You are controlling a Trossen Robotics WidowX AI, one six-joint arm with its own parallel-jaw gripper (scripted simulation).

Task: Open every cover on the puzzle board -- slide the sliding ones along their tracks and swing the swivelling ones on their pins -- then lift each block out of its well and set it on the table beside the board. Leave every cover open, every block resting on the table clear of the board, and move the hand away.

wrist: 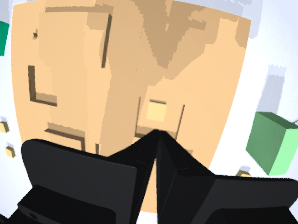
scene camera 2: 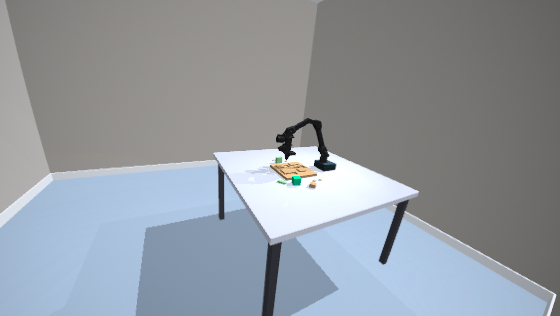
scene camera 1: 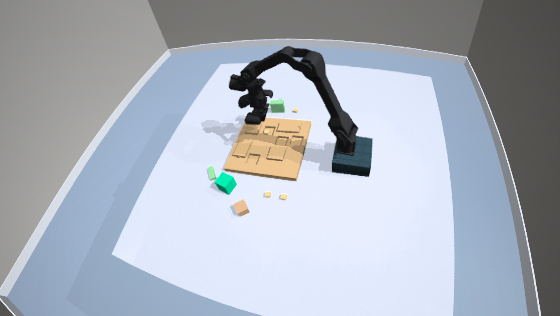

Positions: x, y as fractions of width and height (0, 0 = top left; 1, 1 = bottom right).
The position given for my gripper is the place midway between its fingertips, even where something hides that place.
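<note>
In scene camera 1 I find my gripper (scene camera 1: 0.47, 0.38), shut and with nothing in its grasp, and a tan puzzle board (scene camera 1: 0.46, 0.52) is there as well. The wrist view gives me the gripper again (wrist: 0.53, 0.60), together with the board (wrist: 0.35, 0.47).
</note>
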